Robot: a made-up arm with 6 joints. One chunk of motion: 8 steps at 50 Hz.
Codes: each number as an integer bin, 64 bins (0 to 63) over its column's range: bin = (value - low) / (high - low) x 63, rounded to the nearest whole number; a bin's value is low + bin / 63 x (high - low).
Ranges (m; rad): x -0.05..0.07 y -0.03..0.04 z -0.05..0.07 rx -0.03..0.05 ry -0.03..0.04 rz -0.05..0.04
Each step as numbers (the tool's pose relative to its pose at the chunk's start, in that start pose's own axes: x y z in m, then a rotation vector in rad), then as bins.
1 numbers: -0.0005 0.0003 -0.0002 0.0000 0.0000 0.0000
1 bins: 26 27 26 24 27 35
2 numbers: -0.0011 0.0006 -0.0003 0.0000 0.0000 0.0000
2 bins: 26 28 26 24 27 35
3 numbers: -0.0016 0.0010 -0.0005 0.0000 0.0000 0.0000
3 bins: 25 28 26 24 27 35
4 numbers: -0.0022 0.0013 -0.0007 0.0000 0.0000 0.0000
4 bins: 25 28 26 24 27 35
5 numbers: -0.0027 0.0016 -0.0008 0.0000 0.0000 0.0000
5 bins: 25 28 26 24 27 35
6 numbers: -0.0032 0.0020 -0.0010 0.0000 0.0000 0.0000
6 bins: 25 29 26 24 27 35
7 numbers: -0.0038 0.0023 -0.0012 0.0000 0.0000 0.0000
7 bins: 24 29 26 24 27 35
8 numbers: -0.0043 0.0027 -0.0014 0.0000 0.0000 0.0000
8 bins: 24 29 26 24 27 35
